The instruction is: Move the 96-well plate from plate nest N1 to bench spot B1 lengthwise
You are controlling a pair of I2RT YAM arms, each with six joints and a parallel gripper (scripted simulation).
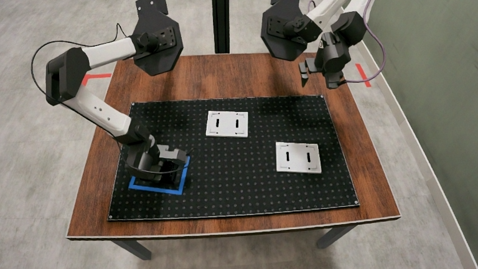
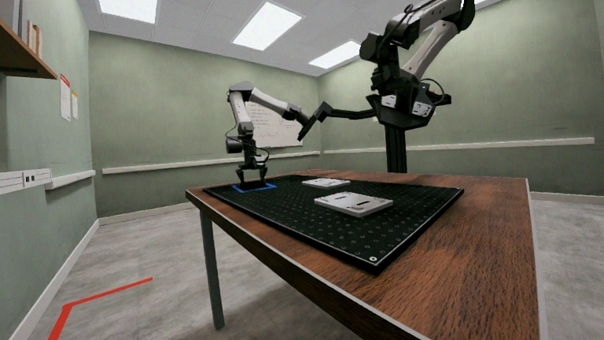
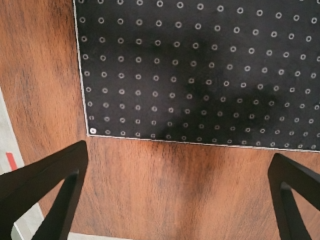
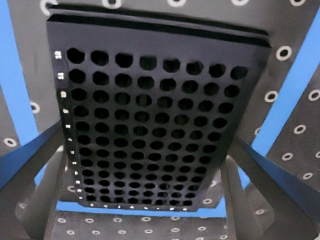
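Note:
Now: the black 96-well plate right at my right hand.

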